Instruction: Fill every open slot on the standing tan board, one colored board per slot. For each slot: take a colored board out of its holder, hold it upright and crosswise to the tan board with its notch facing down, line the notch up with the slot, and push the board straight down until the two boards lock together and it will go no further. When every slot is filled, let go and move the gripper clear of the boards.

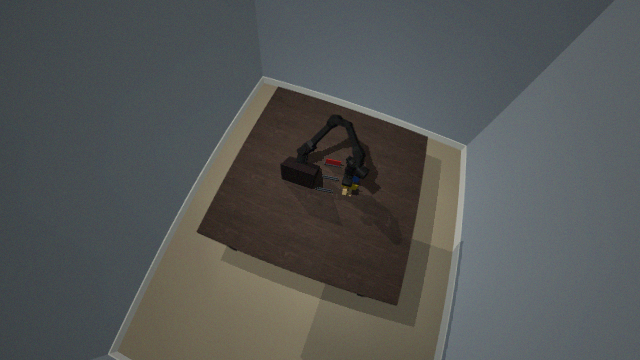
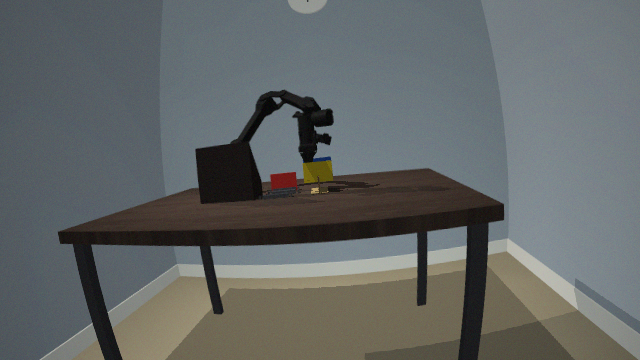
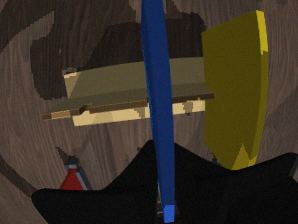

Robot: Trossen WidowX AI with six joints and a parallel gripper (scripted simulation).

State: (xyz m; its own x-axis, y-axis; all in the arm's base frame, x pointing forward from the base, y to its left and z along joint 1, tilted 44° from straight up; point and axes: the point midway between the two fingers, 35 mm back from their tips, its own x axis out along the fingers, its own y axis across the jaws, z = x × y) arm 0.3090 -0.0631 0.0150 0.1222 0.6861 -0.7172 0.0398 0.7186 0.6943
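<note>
Right now the blue board is 3 cm ahead of my gripper tip. Round my gripper tip: red board (11 cm to the left, 11 cm behind, 5 cm below); yellow board (5 cm to the right, 2 cm ahead, 1 cm below); tan board (5 cm below, 3 cm ahead).
</note>
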